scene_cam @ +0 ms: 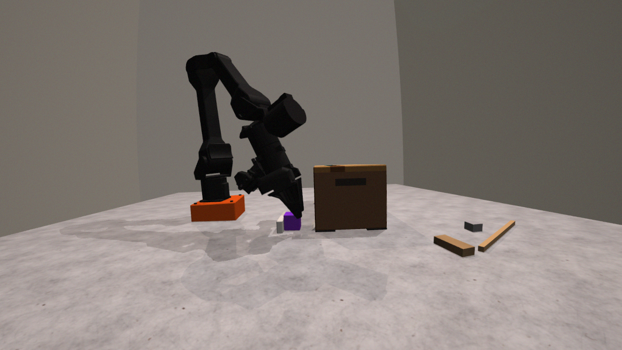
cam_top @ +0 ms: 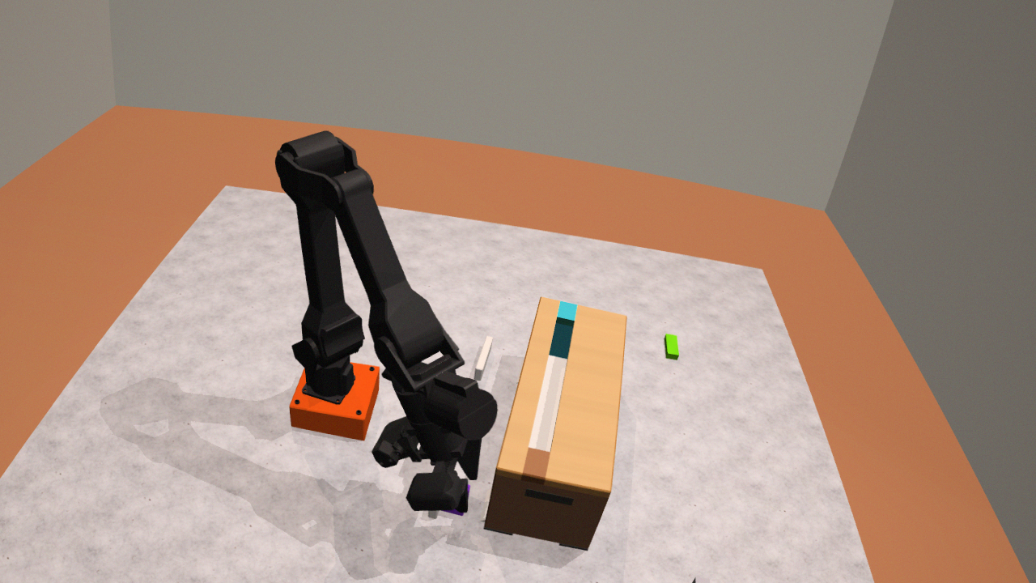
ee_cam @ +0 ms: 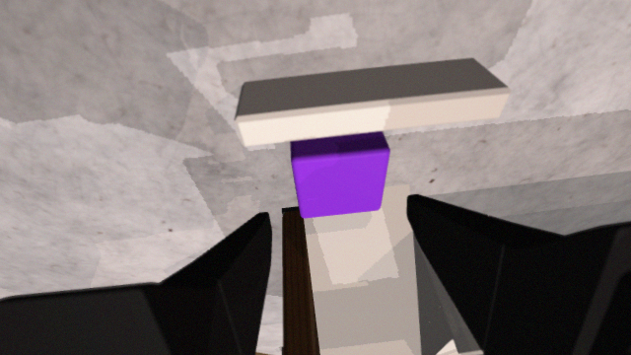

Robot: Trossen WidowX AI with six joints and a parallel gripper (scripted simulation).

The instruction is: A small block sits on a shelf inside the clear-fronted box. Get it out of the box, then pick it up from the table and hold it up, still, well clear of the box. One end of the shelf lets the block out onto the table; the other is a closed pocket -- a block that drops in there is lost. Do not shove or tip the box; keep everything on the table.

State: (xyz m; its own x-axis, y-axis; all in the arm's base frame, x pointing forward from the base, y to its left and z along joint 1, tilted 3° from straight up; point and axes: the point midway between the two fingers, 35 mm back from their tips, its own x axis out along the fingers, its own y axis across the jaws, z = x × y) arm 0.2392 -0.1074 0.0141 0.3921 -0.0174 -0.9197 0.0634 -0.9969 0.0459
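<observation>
Right now my gripper tip is 20 mm past the purple block and 10 mm above it. The rest, counted from my gripper tip: wooden box: 170 mm to the left, 50 mm ahead, 30 mm above; then grey piece: 340 mm ahead, 40 mm to the right, 20 mm below.
</observation>
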